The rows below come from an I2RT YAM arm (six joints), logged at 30 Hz.
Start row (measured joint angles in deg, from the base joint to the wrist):
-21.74 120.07 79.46 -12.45 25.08 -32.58
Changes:
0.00 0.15 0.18 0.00 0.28 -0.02
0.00 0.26 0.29 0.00 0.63 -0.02
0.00 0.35 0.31 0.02 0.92 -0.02
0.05 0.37 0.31 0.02 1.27 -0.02
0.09 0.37 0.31 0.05 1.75 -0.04
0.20 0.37 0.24 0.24 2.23 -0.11
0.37 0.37 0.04 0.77 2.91 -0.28
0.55 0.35 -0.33 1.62 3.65 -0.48
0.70 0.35 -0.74 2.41 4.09 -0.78
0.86 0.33 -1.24 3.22 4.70 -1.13
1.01 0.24 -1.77 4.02 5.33 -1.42
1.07 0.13 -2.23 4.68 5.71 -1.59
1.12 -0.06 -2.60 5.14 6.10 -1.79
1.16 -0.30 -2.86 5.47 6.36 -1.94
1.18 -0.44 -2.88 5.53 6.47 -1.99
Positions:
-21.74 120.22 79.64 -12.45 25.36 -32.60
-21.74 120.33 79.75 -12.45 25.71 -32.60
-21.74 120.42 79.77 -12.43 26.00 -32.60
-21.69 120.44 79.77 -12.43 26.35 -32.60
-21.65 120.44 79.77 -12.40 26.83 -32.62
-21.54 120.44 79.70 -12.21 27.31 -32.69
-21.37 120.44 79.50 -11.68 27.99 -32.86
-21.19 120.42 79.13 -10.83 28.73 -33.06
-21.04 120.42 78.72 -10.04 29.17 -33.36
-20.88 120.40 78.22 -9.23 29.78 -33.71
-20.73 120.31 77.69 -8.43 30.41 -34.00
-20.67 120.20 77.23 -7.77 30.79 -34.17
-20.62 120.01 76.86 -7.31 31.18 -34.37
-20.58 119.77 76.60 -6.98 31.44 -34.52
-20.56 119.63 76.58 -6.92 31.55 -34.57

